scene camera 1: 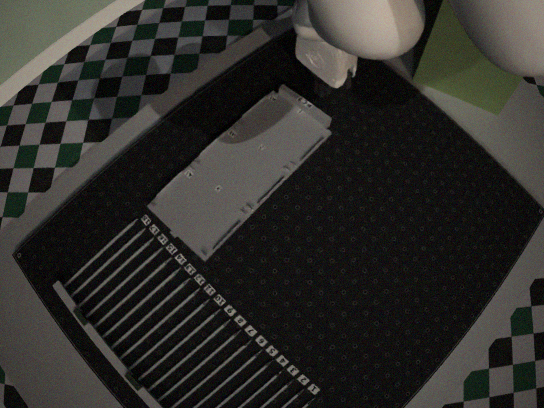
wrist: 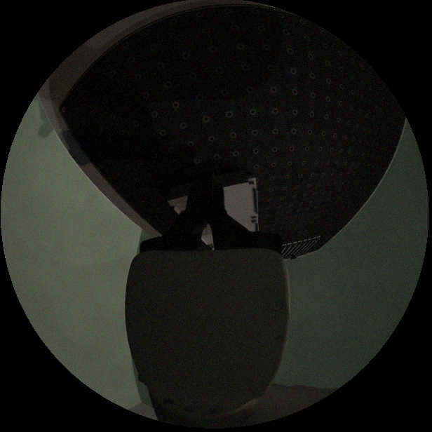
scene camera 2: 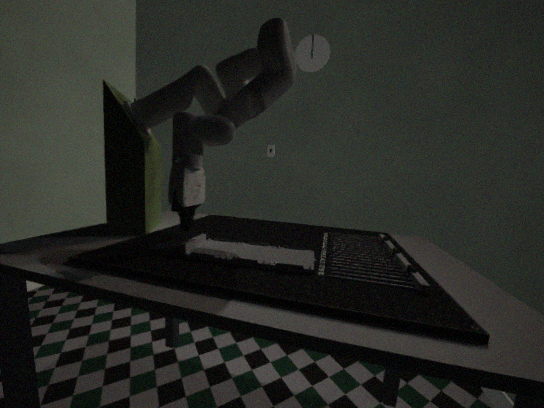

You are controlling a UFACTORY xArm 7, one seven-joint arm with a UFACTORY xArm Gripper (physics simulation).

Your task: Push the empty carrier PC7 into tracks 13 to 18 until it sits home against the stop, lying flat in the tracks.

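Places are measured from the arm's base along level axes (x down, y back, z left), in centimetres.
Pixels of known places: gripper, between the fingertips: (scene camera 1: 323, 91) (scene camera 2: 186, 230); arm's base, origin of its link: (scene camera 2: 137, 119).
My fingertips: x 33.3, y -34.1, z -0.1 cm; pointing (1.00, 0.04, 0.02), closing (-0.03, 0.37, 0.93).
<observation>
Ahead of a thing's pixels: the offset from my fingertips to its middle. "pt": to the spot under its first point. Level surfaces: height alone.
The carrier PC7 {dx +3.1, dy -17.2, dz +8.0 cm} (scene camera 1: 240, 165) (scene camera 2: 250, 254) (wrist: 242, 201) is a pale, long, flat plate with a raised labelled end. It lies on the black board, its front end just outside the number strip near labels 13 to 18. Tracks 13 to 18 {pt dx +4.3, dy -44.3, dz +15.1 cm} (scene camera 1: 101, 252) are thin rails running to the pale stop {pt dx +3.0, dy -48.1, dz +29.8 cm} (scene camera 1: 100, 340) (scene camera 2: 402, 261). My gripper (scene camera 1: 326, 91) (scene camera 2: 186, 227) (wrist: 207, 182) is shut and empty, pointing down behind the carrier's labelled end, low near the board. Whether the fingertips touch the carrier or board is too dark to tell. The fingers hide part of the carrier in the wrist view.
The black perforated board {dx +4.6 cm} (scene camera 1: 400, 215) (scene camera 2: 350, 305) (wrist: 270, 100) lies on a grey table {dx +5.9 cm} (scene camera 2: 240, 311). Lower-numbered tracks {pt dx +4.3, dy -39.4, dz +29.9 cm} (scene camera 2: 367, 257) (wrist: 301, 245) adjoin the target tracks. The green arm mount (scene camera 1: 465, 75) (scene camera 2: 153, 190) stands beyond the board, on the carrier's labelled-end side.
</observation>
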